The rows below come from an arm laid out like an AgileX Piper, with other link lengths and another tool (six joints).
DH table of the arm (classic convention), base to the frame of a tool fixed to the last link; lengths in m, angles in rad. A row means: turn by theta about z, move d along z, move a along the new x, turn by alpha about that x. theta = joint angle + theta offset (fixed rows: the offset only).
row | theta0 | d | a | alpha
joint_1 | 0 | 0.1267 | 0 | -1.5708
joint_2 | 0.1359 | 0 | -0.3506 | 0
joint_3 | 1.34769 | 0 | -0.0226 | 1.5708
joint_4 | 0 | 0.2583 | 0 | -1.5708
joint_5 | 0 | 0 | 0 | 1.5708
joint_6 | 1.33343 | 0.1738 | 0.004 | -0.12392
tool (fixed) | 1.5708 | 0.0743 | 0 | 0
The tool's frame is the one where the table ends.
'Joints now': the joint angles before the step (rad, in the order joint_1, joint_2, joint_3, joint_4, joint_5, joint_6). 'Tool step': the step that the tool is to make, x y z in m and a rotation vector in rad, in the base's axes. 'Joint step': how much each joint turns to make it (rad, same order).
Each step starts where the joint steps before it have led.
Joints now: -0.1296, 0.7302, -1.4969, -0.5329, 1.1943, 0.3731
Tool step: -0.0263, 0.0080, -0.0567, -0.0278, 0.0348, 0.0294
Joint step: 0.0000, -0.1722, 0.2395, 0.0078, -0.0534, -0.0208
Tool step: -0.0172, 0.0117, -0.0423, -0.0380, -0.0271, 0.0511
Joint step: 0.0004, -0.1624, 0.1993, 0.0203, -0.0894, -0.0210
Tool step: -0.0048, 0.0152, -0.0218, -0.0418, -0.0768, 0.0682
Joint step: -0.0006, -0.1262, 0.1476, 0.0332, -0.1247, -0.0185
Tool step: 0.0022, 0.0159, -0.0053, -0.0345, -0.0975, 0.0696
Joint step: 0.0003, -0.0825, 0.1032, 0.0348, -0.1385, -0.0082
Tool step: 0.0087, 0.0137, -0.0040, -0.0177, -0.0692, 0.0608
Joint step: -0.0003, -0.0399, 0.0839, 0.0336, -0.1264, -0.0020
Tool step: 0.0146, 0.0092, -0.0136, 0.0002, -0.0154, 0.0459
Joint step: 0.0004, -0.0091, 0.0812, 0.0281, -0.0943, 0.0005
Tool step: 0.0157, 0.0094, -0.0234, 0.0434, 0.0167, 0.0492
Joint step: -0.0005, -0.0003, 0.0790, 0.0620, -0.0602, -0.0013
